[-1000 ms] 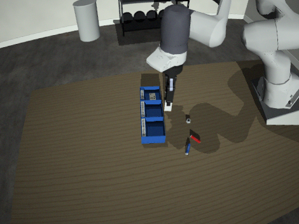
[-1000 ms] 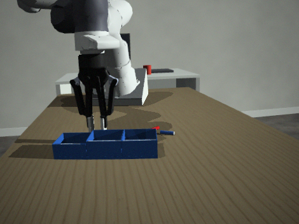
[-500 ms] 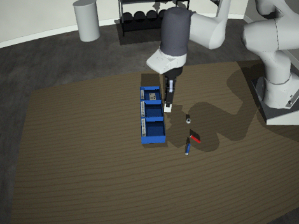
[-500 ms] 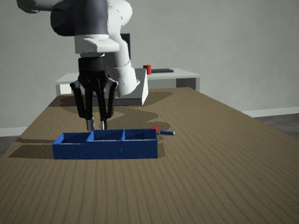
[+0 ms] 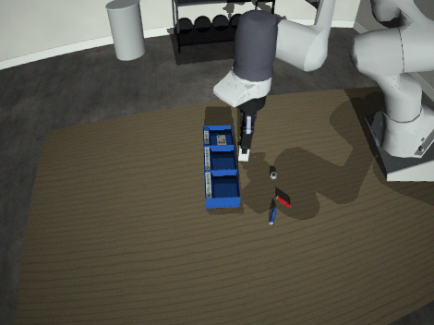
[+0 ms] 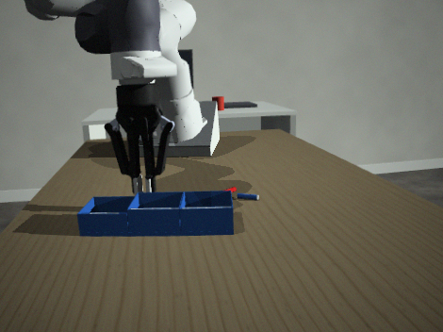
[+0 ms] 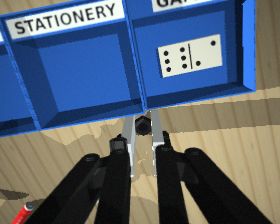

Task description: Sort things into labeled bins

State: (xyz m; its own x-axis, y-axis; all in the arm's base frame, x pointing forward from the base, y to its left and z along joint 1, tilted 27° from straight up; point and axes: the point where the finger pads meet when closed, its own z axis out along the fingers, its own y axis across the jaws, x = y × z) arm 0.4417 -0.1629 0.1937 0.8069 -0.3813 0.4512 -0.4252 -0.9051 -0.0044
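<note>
My gripper is now 7 cm to the left of the white domino, 4 cm short of it and 2 cm above it. Also, from my hand: dark nut: 3 cm below; then red marker: 18 cm to the left, 3 cm below, 3 cm behind; then white nut: 9 cm to the left, 4 cm behind, 3 cm below.
</note>
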